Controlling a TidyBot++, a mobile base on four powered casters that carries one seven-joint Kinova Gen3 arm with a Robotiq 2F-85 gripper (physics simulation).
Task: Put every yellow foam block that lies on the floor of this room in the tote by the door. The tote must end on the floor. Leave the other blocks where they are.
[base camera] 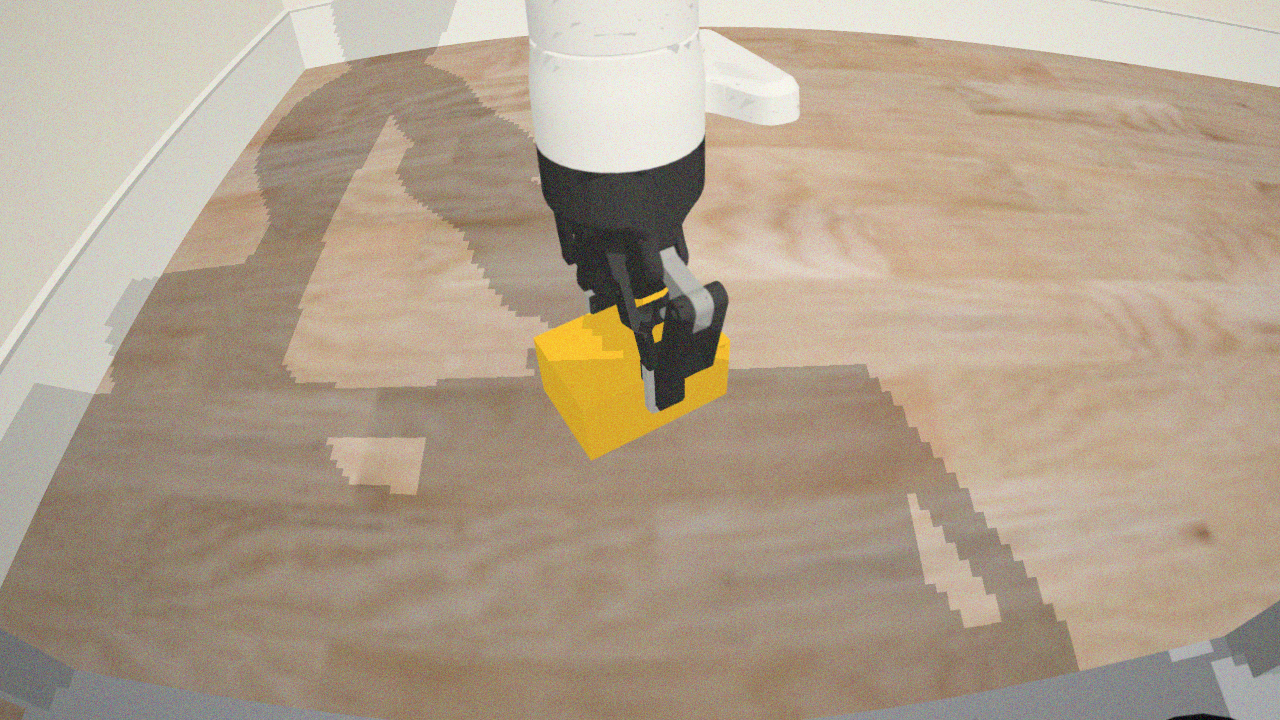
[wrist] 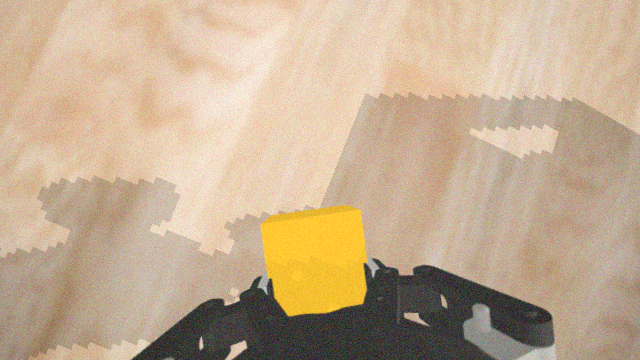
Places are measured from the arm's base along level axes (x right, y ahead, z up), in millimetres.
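Where they show: gripper, fingertip midpoint: (base camera: 635,367) (wrist: 318,274).
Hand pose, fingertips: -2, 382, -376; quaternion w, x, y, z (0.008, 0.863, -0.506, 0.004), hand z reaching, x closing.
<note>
After its pixels a point has its place, as x, y, z.
A yellow foam block (base camera: 581,398) {-29, 341, -351} (wrist: 315,240) {24, 396, -351} is on the floor near the middle of the base camera view. My gripper (base camera: 630,356) {-2, 382, -376} (wrist: 318,274) {-2, 382, -376} points down over it and is shut on it, with one finger against each of two opposite sides. In the wrist view both fingertips touch the block's sides. In the base camera view the far finger is mostly hidden behind the block and the near finger. The block looks to be resting on the floor. The tote and the door do not show in either view.
A white wall with a baseboard (base camera: 165,192) {-438, 593, -345} runs along the left, and another baseboard (base camera: 1029,53) {540, 944, -396} runs along the back. A grey edge (base camera: 1074,694) crosses the bottom of the base camera view. Shadows lie across the wooden floor (base camera: 984,268) {266, 486, -396} (wrist: 150,100) {70, 551, -396}.
</note>
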